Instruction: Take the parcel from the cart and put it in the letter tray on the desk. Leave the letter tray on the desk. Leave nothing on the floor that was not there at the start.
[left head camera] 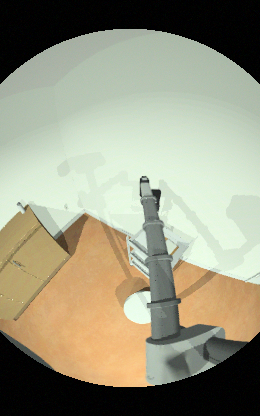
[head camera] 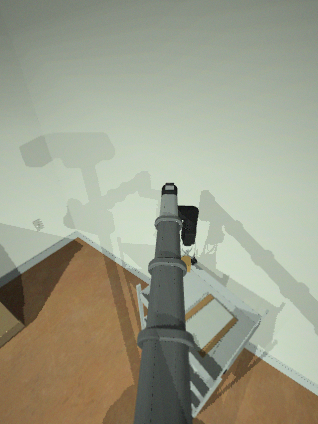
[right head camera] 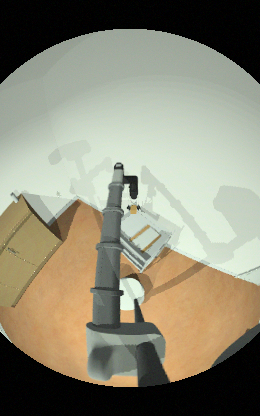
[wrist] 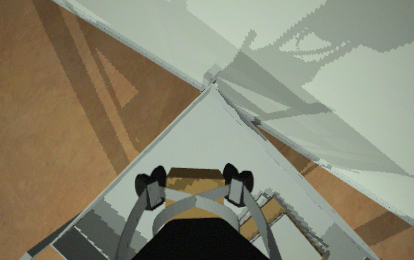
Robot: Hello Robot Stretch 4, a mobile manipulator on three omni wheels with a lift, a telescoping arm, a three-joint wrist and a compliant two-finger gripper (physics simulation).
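Frame: origin at the robot's base, x up, y ahead, z left, level; millimetres.
Seen in the pictures: gripper, between the fingertips: (wrist: 194, 178); robot's base, origin of its link: (left head camera: 141, 306) (right head camera: 126, 292).
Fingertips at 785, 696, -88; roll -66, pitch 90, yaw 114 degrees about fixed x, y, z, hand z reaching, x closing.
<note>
Pixels of each thing's top centre, then the offset from my fingertips to it, as dx, dy, dz. "spot": a spot on its surface instead.
- parcel, centre of its top: (wrist: 194, 210) (head camera: 185, 260) (right head camera: 133, 206) +50, -17, +1
- pale item with brown side strips, centre of its top: (head camera: 206, 321) (right head camera: 145, 237) -140, -200, -98
- tan cabinet, a spot on its surface: (left head camera: 30, 265) spot: -268, -453, +1374
The parcel (wrist: 195, 173) (head camera: 186, 264) (right head camera: 133, 211) is a small tan-brown block. My gripper (wrist: 194, 178) (head camera: 189, 259) (right head camera: 133, 207) is shut on it, with a black fingertip pad on each side in the wrist view. It holds the parcel above the white cart (wrist: 200, 130) (head camera: 200, 282) (right head camera: 140, 222), near one corner of its top. The arm covers part of the cart in the head views, and the fingers are hidden in the left head view. The letter tray and the desk cannot be made out in these views.
A pale item with brown side strips (head camera: 220, 336) (right head camera: 153, 243) (wrist: 265, 217) lies on the cart. Pale walls stand close behind the cart. A tan cabinet (left head camera: 30, 265) (right head camera: 25, 255) stands at the left. A white round object (left head camera: 136, 307) (right head camera: 131, 294) is beside the lower arm.
</note>
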